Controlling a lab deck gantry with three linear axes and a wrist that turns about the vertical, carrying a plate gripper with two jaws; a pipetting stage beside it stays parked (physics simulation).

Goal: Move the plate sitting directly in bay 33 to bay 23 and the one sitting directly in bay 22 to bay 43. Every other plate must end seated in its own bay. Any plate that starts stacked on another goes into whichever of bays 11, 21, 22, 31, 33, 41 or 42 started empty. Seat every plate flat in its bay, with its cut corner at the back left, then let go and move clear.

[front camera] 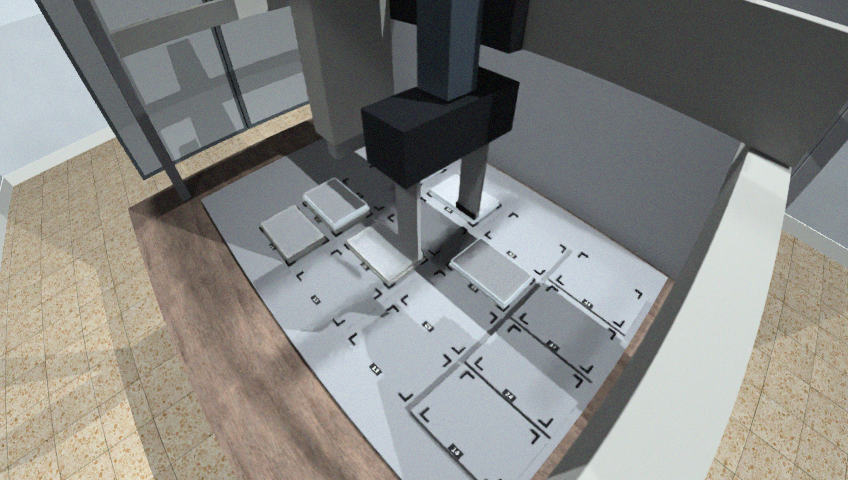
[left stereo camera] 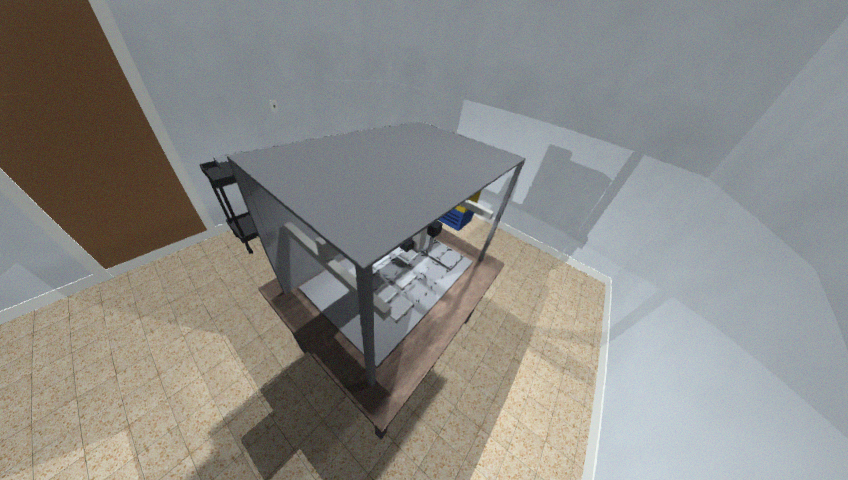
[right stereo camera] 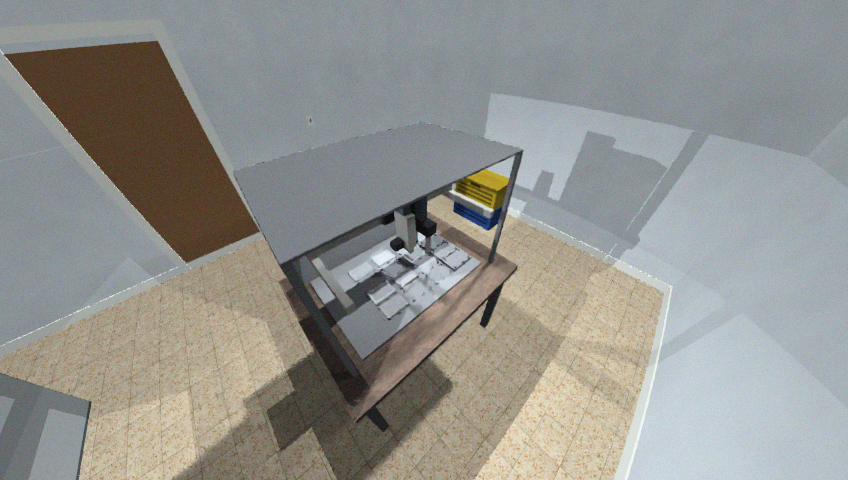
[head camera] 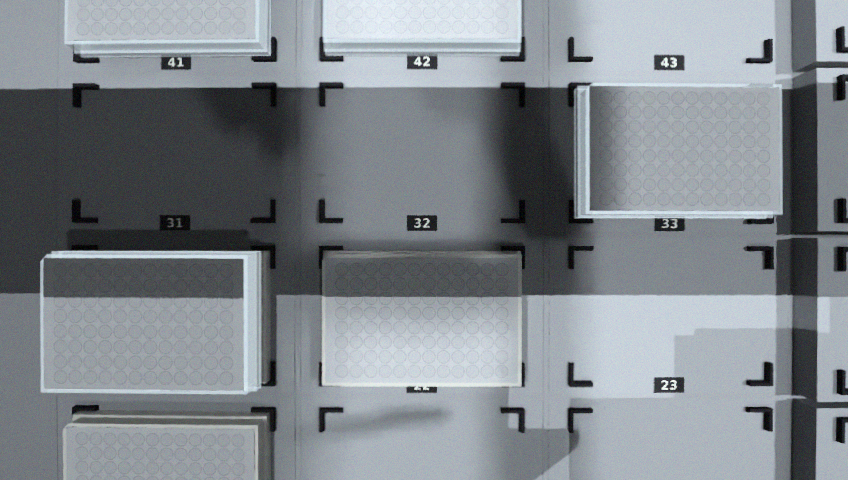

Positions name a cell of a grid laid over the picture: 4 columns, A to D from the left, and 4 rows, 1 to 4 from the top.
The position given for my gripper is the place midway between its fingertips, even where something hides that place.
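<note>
A beige plate (head camera: B3) is in my sight, and so is a beige plate (front camera: B2). I see a back wall (front camera: D2) and a bay 43 (front camera: C3). There is also a bay 23 (head camera: D3), and I find the bay 23 (front camera: C3) in the front camera view as well. My gripper (front camera: C2) is there too.
</note>
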